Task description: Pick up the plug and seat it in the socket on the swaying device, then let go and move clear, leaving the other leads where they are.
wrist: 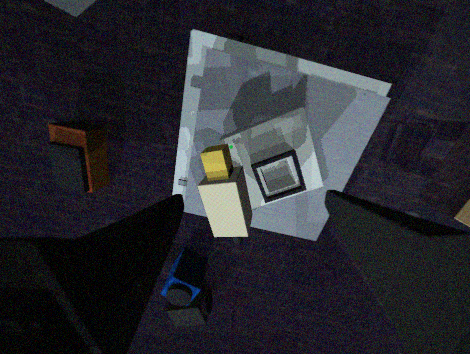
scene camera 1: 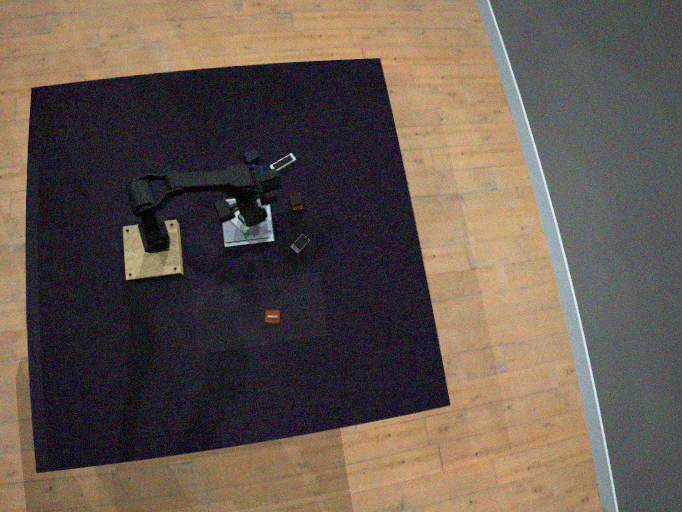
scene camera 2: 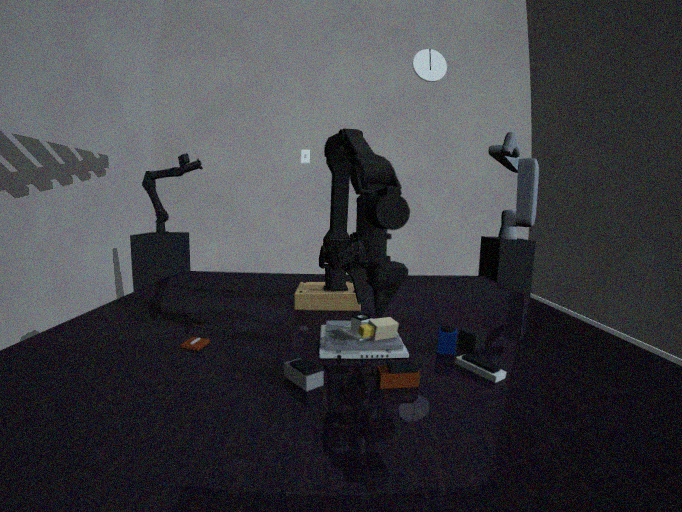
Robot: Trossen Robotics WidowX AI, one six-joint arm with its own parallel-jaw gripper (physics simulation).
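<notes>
The plug [scene camera 2: 385, 328] [wrist: 224, 209], a cream block with a yellow tip, lies beside the socket [wrist: 285, 195], a black-rimmed square opening on a pale mount. The plug is outside the opening; its yellow tip points away from the gripper in the wrist view. Both are over the white-grey device [scene camera 1: 258, 235] [scene camera 2: 337, 350] [wrist: 361, 116], whose upper plate stands askew to its base. Whether the plug touches the socket housing, I cannot tell. My gripper [wrist: 253, 198] is wide open above them, with a finger to either side and nothing held. In scene camera 1 the arm covers the plug.
An orange-and-black block [scene camera 1: 296, 201] [scene camera 2: 399, 379] [wrist: 98, 161], a grey block [scene camera 1: 300, 243] [scene camera 2: 311, 379] and a white one [scene camera 1: 282, 161] [scene camera 2: 497, 375] lie around the device. A blue piece [scene camera 2: 447, 340] [wrist: 172, 283] is close by. A flat orange piece [scene camera 1: 272, 319] [scene camera 2: 193, 346] lies farther off.
</notes>
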